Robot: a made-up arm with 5 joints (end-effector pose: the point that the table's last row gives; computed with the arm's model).
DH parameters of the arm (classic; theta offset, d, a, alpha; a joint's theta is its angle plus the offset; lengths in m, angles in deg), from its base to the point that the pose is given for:
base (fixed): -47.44 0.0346 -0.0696 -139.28
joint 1: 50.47 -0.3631 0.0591 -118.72
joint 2: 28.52 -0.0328 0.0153 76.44
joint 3: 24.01 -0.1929 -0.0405 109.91
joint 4: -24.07 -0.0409 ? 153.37
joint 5: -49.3 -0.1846 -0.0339 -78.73
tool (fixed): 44.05 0.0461 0 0
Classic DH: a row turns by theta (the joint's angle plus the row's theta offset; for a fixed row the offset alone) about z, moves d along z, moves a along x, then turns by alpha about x.
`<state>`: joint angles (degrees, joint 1 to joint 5).
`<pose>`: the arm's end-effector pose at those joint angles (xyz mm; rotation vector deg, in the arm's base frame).
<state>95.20 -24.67 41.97 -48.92 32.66</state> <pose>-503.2 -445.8 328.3 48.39 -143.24 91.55</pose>
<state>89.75 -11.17 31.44 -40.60 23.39</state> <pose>-415.6 -486.1 372.9 -52.08 118.41 -121.30</pose>
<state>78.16 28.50 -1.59 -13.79 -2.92</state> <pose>-185.3 -479.0 429.9 -17.51 50.89 -133.59</pose>
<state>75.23 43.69 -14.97 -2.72 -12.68</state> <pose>-111.6 -452.5 405.0 -1.15 45.26 -124.15</pose>
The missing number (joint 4, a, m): 0.2127
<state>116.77 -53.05 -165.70 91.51 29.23</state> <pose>-286.6 -167.5 449.8 100.96 -26.72 51.27</pose>
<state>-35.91 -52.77 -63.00 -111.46 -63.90</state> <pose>-157.2 -293.3 770.3 53.85 -20.60 -10.63</pose>
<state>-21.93 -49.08 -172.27 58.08 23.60</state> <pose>-276.5 -130.3 495.4 12.32 38.54 140.29</pose>
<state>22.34 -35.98 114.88 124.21 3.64</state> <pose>-357.9 -326.7 154.6 -99.19 73.44 111.48</pose>
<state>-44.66 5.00 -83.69 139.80 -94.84</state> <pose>-387.9 9.8 227.1 -8.62 -120.62 56.40</pose>
